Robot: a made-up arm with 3 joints. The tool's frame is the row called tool. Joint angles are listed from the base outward. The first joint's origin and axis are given. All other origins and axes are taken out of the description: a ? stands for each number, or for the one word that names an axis. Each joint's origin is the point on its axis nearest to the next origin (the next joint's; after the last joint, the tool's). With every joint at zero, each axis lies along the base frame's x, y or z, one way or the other. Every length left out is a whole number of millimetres.
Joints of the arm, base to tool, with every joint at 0 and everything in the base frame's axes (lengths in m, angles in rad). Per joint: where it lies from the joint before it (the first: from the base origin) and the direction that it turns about. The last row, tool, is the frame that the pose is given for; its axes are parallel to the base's.
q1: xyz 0 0.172 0.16 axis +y
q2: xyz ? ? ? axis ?
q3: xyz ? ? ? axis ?
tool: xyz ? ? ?
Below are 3 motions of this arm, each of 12 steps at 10 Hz.
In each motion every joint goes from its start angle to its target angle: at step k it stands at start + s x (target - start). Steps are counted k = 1, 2, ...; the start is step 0. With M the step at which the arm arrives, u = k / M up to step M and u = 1 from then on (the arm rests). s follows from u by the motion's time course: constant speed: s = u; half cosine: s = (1 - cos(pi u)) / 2; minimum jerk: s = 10 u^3 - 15 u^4 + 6 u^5.
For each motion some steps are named. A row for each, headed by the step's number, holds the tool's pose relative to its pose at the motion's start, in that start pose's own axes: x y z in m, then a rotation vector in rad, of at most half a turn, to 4 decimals.
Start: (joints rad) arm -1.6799 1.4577 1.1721
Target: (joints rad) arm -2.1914 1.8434 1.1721
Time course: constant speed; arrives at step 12
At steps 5, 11, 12:
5: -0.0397 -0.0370 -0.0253 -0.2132 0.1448 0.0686
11: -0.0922 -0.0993 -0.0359 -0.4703 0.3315 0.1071
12: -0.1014 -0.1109 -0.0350 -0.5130 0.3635 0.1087

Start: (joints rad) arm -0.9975 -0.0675 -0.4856
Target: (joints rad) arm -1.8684 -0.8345 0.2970
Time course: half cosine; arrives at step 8
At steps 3, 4, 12:
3: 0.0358 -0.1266 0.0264 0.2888 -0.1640 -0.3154
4: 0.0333 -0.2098 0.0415 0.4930 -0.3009 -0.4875
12: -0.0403 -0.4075 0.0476 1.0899 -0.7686 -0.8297

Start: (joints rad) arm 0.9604 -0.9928 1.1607
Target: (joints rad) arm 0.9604 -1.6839 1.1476
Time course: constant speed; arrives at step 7
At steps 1, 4, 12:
1: 0.0231 -0.0098 0.0232 -0.0019 -0.0905 -0.0394
4: 0.0761 -0.0440 0.1038 -0.0074 -0.3616 -0.1588
12: 0.1012 -0.0829 0.1951 -0.0126 -0.6320 -0.2797

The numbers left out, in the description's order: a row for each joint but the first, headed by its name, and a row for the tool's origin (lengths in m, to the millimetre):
q2: xyz 0.04 0 -0.057, axis +z
q3: xyz 0.243 0.381 0, axis +x
tool: xyz 0 -0.095 0.105

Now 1 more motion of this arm.
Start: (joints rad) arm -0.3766 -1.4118 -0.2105
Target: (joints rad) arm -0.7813 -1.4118 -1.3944
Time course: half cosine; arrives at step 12
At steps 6, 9, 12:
6: -0.0042 0.0301 0.1192 -0.3921 -0.0281 -0.0156
9: -0.0085 0.0456 0.1884 -0.6692 -0.0418 -0.0364
12: -0.0103 0.0498 0.2128 -0.7839 -0.0454 -0.0470

